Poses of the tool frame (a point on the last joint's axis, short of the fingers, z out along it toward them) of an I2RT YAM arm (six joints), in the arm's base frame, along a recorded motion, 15 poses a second.
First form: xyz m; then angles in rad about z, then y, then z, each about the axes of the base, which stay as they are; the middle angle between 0 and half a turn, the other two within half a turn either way.
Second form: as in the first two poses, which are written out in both.
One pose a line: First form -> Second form
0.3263, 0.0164, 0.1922, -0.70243, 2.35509, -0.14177 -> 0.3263, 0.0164, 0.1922, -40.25, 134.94, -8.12
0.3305, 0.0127, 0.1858, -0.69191, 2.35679, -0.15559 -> 0.3305, 0.0127, 0.1858, -39.64, 135.03, -8.91
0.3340, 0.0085, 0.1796, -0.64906, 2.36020, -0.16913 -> 0.3340, 0.0085, 0.1796, -37.19, 135.23, -9.69
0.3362, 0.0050, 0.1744, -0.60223, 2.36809, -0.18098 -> 0.3362, 0.0050, 0.1744, -34.51, 135.68, -10.37
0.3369, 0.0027, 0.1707, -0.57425, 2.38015, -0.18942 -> 0.3369, 0.0027, 0.1707, -32.90, 136.37, -10.85
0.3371, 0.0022, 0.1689, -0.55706, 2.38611, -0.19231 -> 0.3371, 0.0022, 0.1689, -31.92, 136.71, -11.02
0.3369, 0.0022, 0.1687, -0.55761, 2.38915, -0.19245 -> 0.3369, 0.0022, 0.1687, -31.95, 136.89, -11.03
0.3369, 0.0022, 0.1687, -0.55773, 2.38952, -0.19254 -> 0.3369, 0.0022, 0.1687, -31.96, 136.91, -11.03
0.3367, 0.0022, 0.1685, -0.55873, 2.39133, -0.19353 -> 0.3367, 0.0022, 0.1685, -32.01, 137.01, -11.09
